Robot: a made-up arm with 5 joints.
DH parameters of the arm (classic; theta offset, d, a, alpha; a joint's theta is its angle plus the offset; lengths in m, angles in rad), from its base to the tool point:
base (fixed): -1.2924 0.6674 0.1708 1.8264
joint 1: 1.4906 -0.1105 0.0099 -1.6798
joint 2: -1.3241 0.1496 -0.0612 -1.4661
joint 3: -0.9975 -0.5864 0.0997 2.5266
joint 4: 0 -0.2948 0.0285 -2.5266
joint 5: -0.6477 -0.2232 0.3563 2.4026
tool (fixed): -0.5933 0.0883 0 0
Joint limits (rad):
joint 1: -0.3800..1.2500
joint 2: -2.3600..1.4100
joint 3: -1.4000..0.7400
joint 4: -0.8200..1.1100
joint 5: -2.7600..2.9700
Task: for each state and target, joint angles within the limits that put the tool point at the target. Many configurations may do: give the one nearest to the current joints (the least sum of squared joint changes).
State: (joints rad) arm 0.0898 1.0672 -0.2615 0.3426 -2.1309
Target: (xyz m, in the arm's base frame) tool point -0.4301 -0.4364 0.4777
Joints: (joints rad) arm 0.2194 1.0925 -0.0137 0.3228 -2.3664
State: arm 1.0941 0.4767 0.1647 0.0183 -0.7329
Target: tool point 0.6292 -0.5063 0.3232
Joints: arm 1.2500 -0.3056 -0.1077 0.0728 -0.8308
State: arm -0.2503 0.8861 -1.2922 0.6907 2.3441
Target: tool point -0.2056 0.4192 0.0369
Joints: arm 0.2605 0.5738 -1.4000 0.4651 2.1546
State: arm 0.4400 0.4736 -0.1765 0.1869 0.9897
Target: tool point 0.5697 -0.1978 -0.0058
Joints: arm 1.0439 -0.1099 -0.7748 0.4738 0.5922
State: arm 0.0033 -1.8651 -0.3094 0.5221 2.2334
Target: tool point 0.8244 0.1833 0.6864
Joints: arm -0.0548 -2.3536 0.3594 0.9001 2.1286
